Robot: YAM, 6 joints.
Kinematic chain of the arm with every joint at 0, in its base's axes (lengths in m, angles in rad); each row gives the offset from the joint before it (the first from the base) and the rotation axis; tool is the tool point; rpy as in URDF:
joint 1: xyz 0 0 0.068 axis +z
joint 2: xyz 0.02 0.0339 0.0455 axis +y
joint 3: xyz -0.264 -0.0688 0 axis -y
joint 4: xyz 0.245 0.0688 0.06 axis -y
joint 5: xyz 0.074 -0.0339 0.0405 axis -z
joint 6: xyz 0.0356 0 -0.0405 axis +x
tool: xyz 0 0 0 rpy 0 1.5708 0
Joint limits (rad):
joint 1: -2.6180..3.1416
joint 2: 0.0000..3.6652
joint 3: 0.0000..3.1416
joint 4: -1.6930..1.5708
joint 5: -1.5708..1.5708
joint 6: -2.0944..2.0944
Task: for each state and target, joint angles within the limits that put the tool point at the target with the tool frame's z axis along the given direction. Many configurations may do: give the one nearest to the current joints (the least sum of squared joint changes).
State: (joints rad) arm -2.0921 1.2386 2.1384 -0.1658 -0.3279 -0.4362
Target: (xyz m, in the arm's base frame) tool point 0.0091 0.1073 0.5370 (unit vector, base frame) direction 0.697 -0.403 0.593
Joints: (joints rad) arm -1.4423 0.3849 1.4959 -0.2298 -0.6941 -0.4362
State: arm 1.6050 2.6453 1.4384 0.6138 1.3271 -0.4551
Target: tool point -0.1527 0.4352 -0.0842 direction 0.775 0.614 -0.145
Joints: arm 1.9821 2.8726 1.5228 0.8292 1.2748 -0.4551
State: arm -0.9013 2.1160 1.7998 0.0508 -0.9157 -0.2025
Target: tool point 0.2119 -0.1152 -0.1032 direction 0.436 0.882 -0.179
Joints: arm -0.6413 2.7834 1.0918 -0.6624 -1.3154 -0.2025
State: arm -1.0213 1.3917 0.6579 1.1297 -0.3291 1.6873
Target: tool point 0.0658 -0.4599 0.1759 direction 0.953 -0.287 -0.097
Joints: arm -1.5000 2.1570 1.3545 0.5348 -1.1953 1.6873
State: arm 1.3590 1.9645 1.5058 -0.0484 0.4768 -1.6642
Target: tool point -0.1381 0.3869 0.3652 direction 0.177 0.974 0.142
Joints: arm 1.9599 1.7112 1.3631 0.5167 0.5624 -1.6642
